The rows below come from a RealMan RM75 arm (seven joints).
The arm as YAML. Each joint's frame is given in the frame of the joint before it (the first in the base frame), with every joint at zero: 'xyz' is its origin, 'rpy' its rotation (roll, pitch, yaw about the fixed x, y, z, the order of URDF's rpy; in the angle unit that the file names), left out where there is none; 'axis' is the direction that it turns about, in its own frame. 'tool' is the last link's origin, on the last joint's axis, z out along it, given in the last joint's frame.
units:
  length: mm
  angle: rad
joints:
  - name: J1
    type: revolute
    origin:
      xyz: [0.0, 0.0, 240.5]
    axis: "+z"
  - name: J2
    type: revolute
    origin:
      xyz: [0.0, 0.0, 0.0]
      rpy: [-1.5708, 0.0, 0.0]
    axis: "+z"
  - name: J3
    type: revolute
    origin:
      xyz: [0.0, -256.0, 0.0]
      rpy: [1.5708, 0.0, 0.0]
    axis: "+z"
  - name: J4
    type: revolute
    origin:
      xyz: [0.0, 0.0, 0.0]
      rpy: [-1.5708, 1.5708, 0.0]
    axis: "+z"
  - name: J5
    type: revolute
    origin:
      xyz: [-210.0, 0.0, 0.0]
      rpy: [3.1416, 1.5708, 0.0]
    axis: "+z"
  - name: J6
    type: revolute
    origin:
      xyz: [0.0, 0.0, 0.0]
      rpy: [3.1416, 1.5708, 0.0]
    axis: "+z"
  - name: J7
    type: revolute
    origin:
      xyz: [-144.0, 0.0, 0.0]
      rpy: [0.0, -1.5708, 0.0]
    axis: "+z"
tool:
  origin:
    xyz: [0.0, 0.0, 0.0]
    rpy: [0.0, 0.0, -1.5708]
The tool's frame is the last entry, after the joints.
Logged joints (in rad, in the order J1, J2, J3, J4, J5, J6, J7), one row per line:
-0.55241 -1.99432 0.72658 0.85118 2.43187 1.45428 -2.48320
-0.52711 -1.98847 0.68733 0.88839 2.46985 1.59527 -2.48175
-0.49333 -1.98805 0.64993 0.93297 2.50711 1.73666 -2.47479
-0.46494 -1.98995 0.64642 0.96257 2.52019 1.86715 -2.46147
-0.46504 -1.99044 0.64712 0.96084 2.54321 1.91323 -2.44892
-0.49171 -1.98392 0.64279 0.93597 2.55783 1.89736 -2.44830
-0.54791 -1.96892 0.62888 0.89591 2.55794 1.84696 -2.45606
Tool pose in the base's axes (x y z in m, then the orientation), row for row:
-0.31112 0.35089 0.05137 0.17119 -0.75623 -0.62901 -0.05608
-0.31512 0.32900 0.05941 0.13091 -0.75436 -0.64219 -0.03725
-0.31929 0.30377 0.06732 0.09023 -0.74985 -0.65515 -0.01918
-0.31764 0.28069 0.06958 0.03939 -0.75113 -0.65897 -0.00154
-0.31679 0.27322 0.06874 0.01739 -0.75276 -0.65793 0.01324
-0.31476 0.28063 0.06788 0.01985 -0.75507 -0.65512 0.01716
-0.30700 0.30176 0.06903 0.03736 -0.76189 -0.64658 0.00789
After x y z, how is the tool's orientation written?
As a quaternion, w x y z.
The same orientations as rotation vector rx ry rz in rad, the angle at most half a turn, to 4 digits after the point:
-2.1473 -1.7860 -0.1592
-2.1907 -1.8649 -0.1082
-2.2293 -1.9478 -0.0570
-2.3024 -2.0199 -0.0047
-2.3390 -2.0444 0.0411
-2.3426 -2.0325 0.0532
-2.3382 -1.9844 0.0242

